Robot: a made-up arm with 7 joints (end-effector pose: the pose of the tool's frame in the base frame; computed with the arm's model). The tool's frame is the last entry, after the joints.
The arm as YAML. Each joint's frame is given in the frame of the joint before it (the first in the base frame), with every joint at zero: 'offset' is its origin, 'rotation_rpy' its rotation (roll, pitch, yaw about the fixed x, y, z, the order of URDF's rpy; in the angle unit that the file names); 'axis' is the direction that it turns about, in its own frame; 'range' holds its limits. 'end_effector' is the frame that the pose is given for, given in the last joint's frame.
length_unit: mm
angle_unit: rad
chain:
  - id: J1
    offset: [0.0, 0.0, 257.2]
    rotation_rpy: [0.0, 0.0, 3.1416]
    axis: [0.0, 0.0, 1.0]
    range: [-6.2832, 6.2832]
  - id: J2
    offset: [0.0, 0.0, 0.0]
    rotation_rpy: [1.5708, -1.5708, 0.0]
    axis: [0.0, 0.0, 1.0]
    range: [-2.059, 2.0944]
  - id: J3
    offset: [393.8, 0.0, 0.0]
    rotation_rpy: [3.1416, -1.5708, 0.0]
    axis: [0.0, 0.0, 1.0]
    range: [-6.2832, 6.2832]
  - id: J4
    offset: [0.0, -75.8, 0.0]
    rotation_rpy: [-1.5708, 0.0, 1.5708]
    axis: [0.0, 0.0, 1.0]
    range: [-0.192, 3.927]
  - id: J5
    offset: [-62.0, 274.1, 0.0]
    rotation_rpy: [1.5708, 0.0, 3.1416]
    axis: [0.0, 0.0, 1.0]
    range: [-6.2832, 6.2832]
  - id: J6
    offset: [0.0, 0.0, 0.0]
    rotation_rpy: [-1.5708, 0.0, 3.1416]
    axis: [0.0, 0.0, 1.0]
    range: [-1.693, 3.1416]
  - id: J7
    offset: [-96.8, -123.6, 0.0]
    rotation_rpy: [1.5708, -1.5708, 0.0]
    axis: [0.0, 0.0, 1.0]
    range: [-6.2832, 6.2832]
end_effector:
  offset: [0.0, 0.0, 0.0]
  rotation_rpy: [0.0, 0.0, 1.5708]
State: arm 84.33 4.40 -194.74 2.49 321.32 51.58 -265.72
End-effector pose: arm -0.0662 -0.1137 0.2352 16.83 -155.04 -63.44
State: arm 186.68 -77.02 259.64 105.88 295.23 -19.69 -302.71
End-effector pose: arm 0.5286 0.4675 0.4405 -77.75 -5.48 -31.45
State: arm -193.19 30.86 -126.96 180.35 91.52 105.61 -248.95
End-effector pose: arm -0.4349 0.1980 0.8247 -124.88 -36.35 15.19
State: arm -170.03 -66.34 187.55 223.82 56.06 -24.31 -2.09
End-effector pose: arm 0.4217 -0.0774 0.7037 1.30 33.41 -113.77
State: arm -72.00 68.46 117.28 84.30 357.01 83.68 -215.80
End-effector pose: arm 0.4503 -0.0747 0.5577 -85.32 101.49 78.75
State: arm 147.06 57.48 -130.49 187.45 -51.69 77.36 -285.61
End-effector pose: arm -0.5400 0.3114 0.7430 -7.05 18.64 -133.00
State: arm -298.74 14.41 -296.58 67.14 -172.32 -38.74 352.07
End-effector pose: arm -0.1817 0.2951 0.4103 150.62 -79.62 -42.19
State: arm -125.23 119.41 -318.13 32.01 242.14 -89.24 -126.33
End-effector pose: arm 0.0550 -0.2656 0.0889 28.20 -8.64 87.07
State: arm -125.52 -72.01 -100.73 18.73 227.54 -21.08 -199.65
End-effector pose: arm -0.1300 0.1241 0.3364 -79.47 -99.72 119.66
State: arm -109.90 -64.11 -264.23 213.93 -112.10 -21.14 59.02
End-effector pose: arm 0.0905 0.6710 0.4549 -54.98 82.98 98.77
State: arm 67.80 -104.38 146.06 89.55 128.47 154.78 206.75
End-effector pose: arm -0.2312 -0.3932 -0.1621 66.90 -44.53 129.96
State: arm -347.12 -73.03 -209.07 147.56 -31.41 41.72 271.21
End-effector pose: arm -0.8266 -0.0539 0.2702 -124.74 72.22 83.19
